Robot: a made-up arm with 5 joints.
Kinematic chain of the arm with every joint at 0, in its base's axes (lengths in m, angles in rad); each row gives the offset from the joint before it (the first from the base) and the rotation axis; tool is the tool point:
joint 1: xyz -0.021 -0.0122 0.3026 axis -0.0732 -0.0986 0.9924
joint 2: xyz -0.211 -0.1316 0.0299 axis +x
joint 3: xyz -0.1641 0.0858 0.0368 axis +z
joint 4: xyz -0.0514 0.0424 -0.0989 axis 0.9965 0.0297 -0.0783
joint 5: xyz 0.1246 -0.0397 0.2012 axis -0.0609 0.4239 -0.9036
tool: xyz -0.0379 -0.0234 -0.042
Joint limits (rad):
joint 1: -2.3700..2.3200
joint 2: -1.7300..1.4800
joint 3: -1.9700..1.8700
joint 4: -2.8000..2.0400
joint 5: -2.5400..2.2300
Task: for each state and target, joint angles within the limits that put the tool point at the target. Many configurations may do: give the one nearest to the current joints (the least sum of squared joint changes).
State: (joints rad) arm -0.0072 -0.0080 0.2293 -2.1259 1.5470
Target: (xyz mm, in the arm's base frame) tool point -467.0 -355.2 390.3
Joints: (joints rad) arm 0.8918 0.6684 0.8015 -1.6462 1.4382
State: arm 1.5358 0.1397 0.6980 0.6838 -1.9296
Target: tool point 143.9 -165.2 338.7
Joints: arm 2.0337 0.0733 0.5861 0.9760 -1.9011
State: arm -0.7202 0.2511 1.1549 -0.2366 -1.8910
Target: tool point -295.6 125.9 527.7
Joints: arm -0.5093 0.4678 1.0190 -0.0708 -1.8579
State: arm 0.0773 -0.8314 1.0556 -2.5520 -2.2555
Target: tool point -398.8 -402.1 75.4
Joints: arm 0.0704 -1.5294 0.7945 -2.8000 -2.3934
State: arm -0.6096 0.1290 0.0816 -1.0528 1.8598
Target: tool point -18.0 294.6 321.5
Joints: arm -1.0188 -0.0996 -0.3609 -1.2327 1.9869
